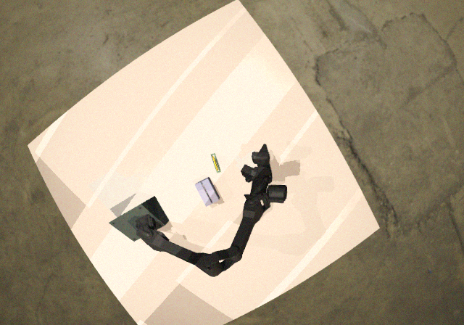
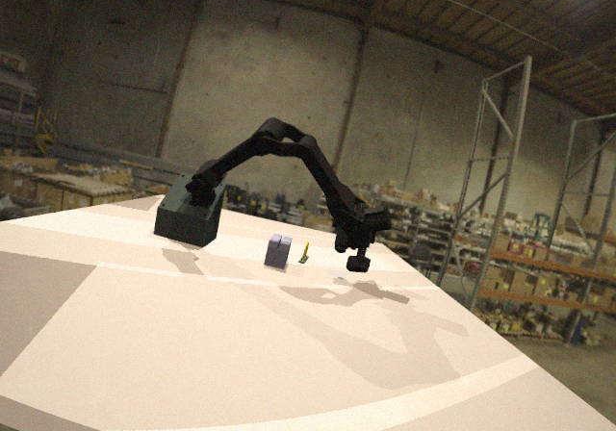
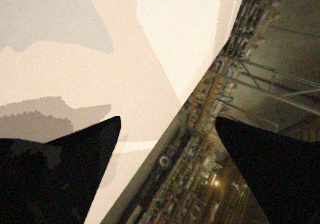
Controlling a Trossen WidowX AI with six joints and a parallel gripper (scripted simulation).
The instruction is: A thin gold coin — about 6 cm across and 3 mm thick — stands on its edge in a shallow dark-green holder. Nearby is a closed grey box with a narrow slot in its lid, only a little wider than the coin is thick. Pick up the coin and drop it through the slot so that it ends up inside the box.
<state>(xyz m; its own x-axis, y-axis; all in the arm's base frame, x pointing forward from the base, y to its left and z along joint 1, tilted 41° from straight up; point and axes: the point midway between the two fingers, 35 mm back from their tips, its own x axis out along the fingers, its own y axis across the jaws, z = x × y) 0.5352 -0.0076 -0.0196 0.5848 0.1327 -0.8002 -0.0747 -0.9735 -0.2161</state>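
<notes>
Now: the gold coin 200 mm behind my gripper tip, 50 mm to the left of it and 50 mm below it.
</notes>
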